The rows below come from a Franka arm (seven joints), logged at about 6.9 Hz.
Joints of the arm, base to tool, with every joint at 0 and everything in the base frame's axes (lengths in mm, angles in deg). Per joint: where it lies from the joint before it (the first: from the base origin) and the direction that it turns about. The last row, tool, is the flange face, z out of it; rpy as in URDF.
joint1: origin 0 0 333 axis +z
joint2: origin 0 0 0 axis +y
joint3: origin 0 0 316 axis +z
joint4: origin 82.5 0 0 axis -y
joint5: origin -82.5 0 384 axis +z
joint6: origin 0 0 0 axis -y
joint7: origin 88 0 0 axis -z
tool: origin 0 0 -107 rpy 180 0 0
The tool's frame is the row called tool.
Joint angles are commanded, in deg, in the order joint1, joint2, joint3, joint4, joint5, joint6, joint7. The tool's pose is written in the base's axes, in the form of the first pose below.
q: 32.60 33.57 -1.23 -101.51 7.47 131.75 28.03
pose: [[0.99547, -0.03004, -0.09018, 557.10], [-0.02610, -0.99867, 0.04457, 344.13], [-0.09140, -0.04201, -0.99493, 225.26], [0, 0, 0, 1]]
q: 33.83 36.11 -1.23 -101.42 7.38 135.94 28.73
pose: [[0.99784, -0.02388, -0.06125, 553.06], [-0.02072, -0.99844, 0.05178, 356.67], [-0.06239, -0.05040, -0.99678, 202.85], [0, 0, 0, 1]]
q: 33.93 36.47 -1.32 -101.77 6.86 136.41 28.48
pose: [[0.99806, -0.01295, -0.06091, 551.41], [-0.01038, -0.99904, 0.04244, 355.50], [-0.06140, -0.04173, -0.99724, 196.96], [0, 0, 0, 1]]
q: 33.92 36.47 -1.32 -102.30 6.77 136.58 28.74
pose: [[0.99771, -0.01698, -0.06552, 549.14], [-0.01452, -0.99918, 0.03789, 353.77], [-0.06611, -0.03685, -0.99713, 193.50], [0, 0, 0, 1]]
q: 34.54 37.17 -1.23 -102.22 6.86 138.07 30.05
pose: [[0.99814, -0.03006, -0.05305, 546.29], [-0.02768, -0.99860, 0.04507, 361.01], [-0.05433, -0.04352, -0.99757, 188.25], [0, 0, 0, 1]]
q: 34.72 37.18 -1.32 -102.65 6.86 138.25 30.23
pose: [[0.99791, -0.03174, -0.05621, 543.82], [-0.02943, -0.99871, 0.04145, 360.58], [-0.05745, -0.03971, -0.99756, 185.43], [0, 0, 0, 1]]
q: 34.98 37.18 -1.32 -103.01 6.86 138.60 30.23
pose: [[0.99803, -0.02767, -0.05624, 540.98], [-0.02540, -0.99885, 0.04064, 362.08], [-0.05730, -0.03913, -0.99759, 183.47], [0, 0, 0, 1]]
